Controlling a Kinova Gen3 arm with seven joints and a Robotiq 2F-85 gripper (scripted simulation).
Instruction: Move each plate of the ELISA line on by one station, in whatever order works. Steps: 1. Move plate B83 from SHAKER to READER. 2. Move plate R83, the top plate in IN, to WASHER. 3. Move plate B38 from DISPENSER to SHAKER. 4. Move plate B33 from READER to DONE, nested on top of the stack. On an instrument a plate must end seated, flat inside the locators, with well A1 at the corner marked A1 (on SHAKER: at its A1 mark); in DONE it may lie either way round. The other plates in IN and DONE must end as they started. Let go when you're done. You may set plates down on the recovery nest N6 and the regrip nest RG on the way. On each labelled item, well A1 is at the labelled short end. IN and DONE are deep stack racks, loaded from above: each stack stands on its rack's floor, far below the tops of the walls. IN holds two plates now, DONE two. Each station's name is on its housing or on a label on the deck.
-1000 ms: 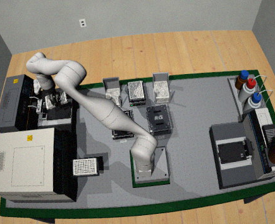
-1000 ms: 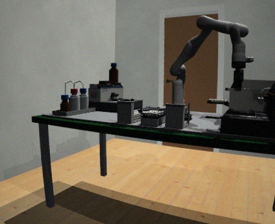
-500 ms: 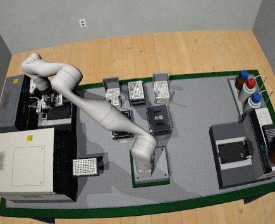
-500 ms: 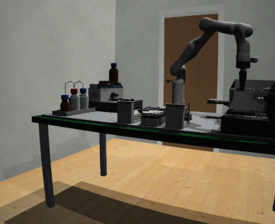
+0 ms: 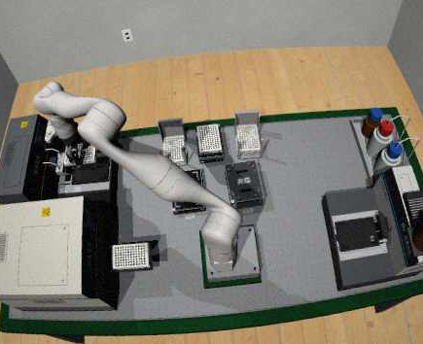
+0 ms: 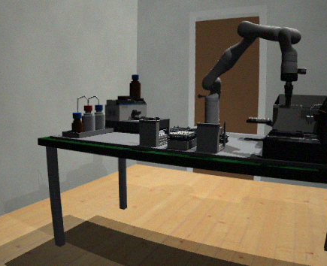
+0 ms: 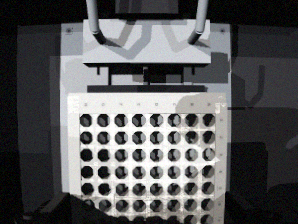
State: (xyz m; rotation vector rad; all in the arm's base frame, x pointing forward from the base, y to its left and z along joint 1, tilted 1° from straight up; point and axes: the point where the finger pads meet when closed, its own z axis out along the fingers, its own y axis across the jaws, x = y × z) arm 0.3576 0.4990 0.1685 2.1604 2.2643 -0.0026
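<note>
The washer tray lies 130 mm below my hand. From my hand the other things lie so: dark reader tray 360 mm behind, 190 mm to the right, 110 mm below; then N6 nest 380 mm to the right, 190 mm below, 80 mm behind; then white reader housing 380 mm behind, 100 mm to the left, 20 mm above.
</note>
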